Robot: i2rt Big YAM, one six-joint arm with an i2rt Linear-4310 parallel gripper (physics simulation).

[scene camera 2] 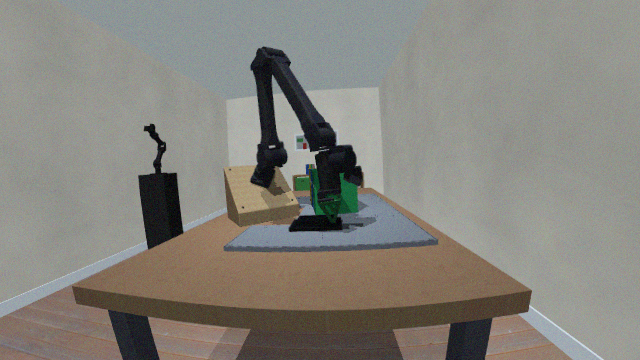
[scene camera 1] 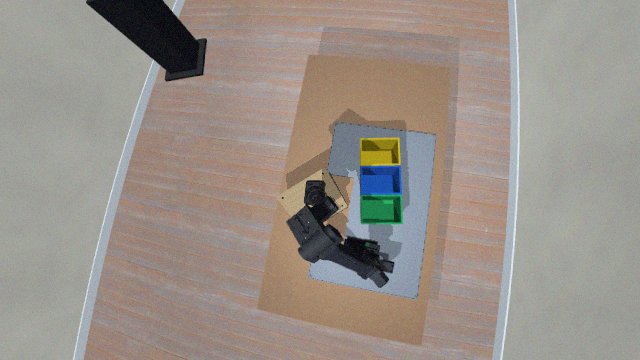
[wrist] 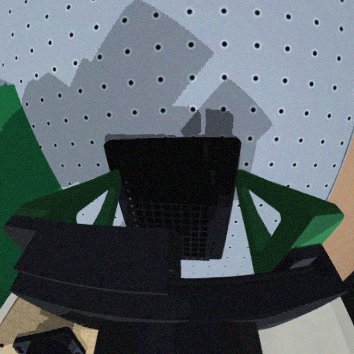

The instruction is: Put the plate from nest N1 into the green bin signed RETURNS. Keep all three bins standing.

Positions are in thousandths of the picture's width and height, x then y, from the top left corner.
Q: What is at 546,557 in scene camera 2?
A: A green bin.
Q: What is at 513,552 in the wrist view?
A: A black gridded plate.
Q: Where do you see a yellow bin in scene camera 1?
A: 584,421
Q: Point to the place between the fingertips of my gripper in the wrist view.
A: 501,496
